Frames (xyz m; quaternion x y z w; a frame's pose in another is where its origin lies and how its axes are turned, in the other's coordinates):
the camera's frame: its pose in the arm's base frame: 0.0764 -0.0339 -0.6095 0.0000 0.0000 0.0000 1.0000
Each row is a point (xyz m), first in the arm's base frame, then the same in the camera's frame.
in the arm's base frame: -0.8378 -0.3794 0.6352
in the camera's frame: -0.9142 -0.3455 1.2447
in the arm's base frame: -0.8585 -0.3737 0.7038
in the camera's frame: -0.9349 -0.3398 1.3133
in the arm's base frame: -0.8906 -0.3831 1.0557
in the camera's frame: -0.9670 -0.3492 1.6652
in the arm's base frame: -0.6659 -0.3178 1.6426
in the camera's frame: -0.7423 -0.2839 2.2521
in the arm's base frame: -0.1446 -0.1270 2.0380
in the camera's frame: -0.2210 -0.0931 2.6475
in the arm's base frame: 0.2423 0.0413 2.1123
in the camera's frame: 0.1659 0.0752 2.7218
